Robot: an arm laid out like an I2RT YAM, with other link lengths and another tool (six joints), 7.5 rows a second.
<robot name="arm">
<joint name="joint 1" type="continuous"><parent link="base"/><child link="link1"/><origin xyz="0 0 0.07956"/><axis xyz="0 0 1"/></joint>
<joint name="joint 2" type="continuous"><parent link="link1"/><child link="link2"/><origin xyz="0.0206 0.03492 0.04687"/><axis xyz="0 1 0"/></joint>
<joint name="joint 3" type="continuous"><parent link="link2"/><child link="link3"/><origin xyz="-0.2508 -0.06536 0"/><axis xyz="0 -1 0"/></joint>
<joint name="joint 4" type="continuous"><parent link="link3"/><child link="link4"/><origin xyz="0.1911 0.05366 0.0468"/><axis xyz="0 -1 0"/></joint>
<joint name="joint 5" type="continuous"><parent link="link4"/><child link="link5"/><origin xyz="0.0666 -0.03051 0.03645"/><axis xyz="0 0 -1"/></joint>
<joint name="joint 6" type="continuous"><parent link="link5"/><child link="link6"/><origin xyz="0.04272 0 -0.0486"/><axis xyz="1 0 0"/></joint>
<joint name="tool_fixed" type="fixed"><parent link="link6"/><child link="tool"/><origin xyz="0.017 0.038 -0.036" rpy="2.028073 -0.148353 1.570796"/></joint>
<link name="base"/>
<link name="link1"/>
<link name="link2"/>
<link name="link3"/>
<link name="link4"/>
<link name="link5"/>
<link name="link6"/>
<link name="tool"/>
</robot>
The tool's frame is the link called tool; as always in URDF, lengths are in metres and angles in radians. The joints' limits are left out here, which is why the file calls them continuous.
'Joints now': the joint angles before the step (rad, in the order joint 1, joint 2, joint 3, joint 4, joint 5, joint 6). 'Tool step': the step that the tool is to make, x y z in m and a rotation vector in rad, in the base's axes. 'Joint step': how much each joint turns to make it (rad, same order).
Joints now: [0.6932 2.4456 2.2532 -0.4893 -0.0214 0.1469]
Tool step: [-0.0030 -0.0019 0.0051 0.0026 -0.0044 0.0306]
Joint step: [-0.0007 -0.0160 -0.0070 -0.0046 -0.0238 -0.0203]
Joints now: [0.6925 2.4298 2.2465 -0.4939 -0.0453 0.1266]
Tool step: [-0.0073 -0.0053 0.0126 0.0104 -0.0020 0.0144]
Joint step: [-0.0004 -0.0541 -0.0455 -0.0007 -0.0158 -0.0040]
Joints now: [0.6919 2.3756 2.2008 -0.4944 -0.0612 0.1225]
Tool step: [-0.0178 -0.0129 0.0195 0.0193 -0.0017 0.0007]
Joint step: [0.0014 -0.1279 -0.1471 0.0336 -0.0079 0.0113]
